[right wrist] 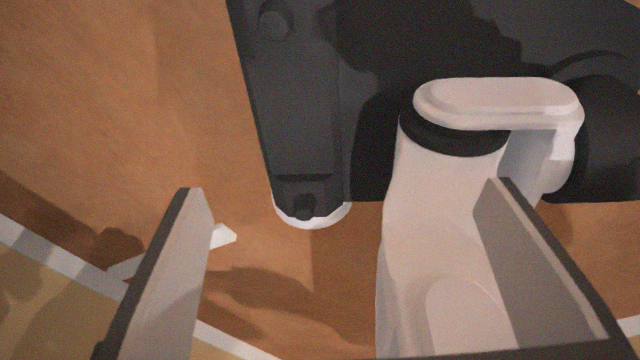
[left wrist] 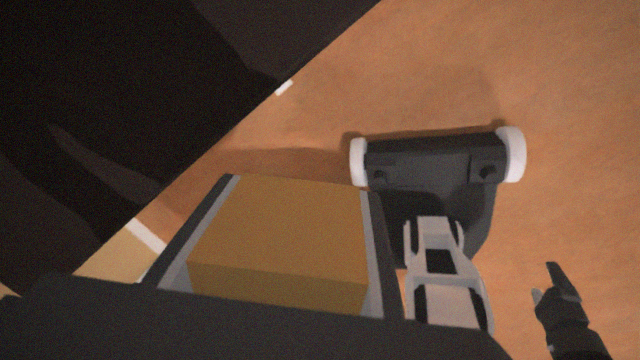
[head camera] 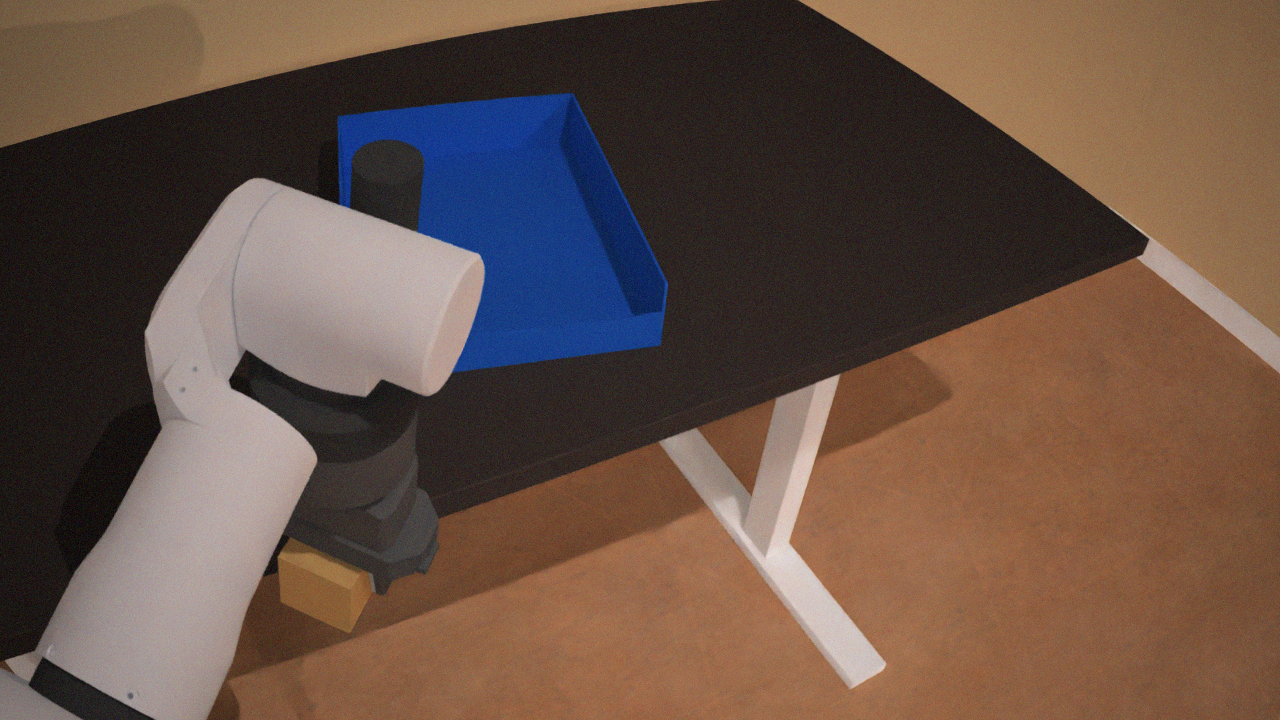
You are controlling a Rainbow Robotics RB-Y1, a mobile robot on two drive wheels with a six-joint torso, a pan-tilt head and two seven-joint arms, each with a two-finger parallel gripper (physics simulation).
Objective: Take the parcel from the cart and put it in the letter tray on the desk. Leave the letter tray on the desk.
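Places are measured from the robot's base along level axes (x up, y back, z right), in metres.
Where they show: left gripper, fingertip midpoint: [left wrist: 299, 198]; right gripper, fingertip midpoint: [right wrist: 345, 200] [left wrist: 542, 276]; robot's base at its link origin: [left wrist: 426, 147].
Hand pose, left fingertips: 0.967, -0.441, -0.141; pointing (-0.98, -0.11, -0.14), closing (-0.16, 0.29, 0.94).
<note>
Each offset is from my left fingertips to the top centre of the thing, as dx, dy, dz. "*": to the spot under its first point. Level surfaces: height alone.
The parcel {+0.055, +0.017, -0.001} [head camera: 322, 583] [left wrist: 282, 232] is a small tan box. My left gripper [left wrist: 299, 198] is shut on it, with one finger on each side. In the head camera the parcel shows below the desk's front edge, at the lower left, partly behind the gripper and arm. The letter tray {+0.049, -0.386, +0.058} [head camera: 528, 214] is a blue open box on the dark desk {dx -0.016} [head camera: 805, 161]; my left arm covers its left part, and no object shows on the part of its floor in view. My right gripper [right wrist: 345, 200] is open, its fingers wide apart with nothing between them. The cart does not show in these views.
The desk's edge [head camera: 626, 447] runs diagonally between the tray and the parcel. A white desk leg {* -0.698, -0.711, +0.539} [head camera: 792, 474] stands on a long foot below it. My robot's dark wheeled base [left wrist: 435, 160] [right wrist: 305, 115] stands on the brown floor. A tan wall [head camera: 1118, 80] is behind the desk.
</note>
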